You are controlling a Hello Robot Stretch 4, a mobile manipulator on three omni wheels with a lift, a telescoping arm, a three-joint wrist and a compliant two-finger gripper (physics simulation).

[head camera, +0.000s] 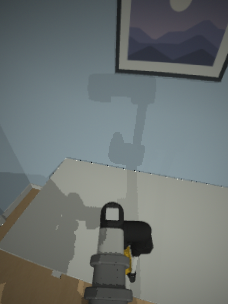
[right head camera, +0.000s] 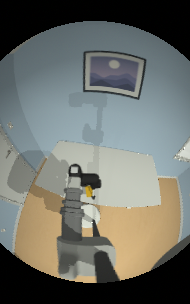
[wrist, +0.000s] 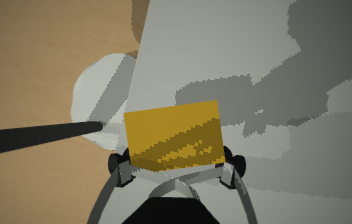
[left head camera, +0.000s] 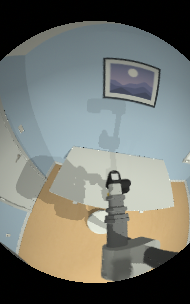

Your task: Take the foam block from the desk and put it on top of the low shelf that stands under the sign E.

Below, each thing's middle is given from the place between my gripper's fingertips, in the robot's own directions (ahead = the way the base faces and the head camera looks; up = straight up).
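A framed mountain picture (right head camera: 114, 72) is 66 cm ahead of my hand, and I find it 16 cm to the right of my hand and 85 cm above it too. The yellow foam block (wrist: 182, 136) is 2 cm above my hand and 3 cm to the left of it.
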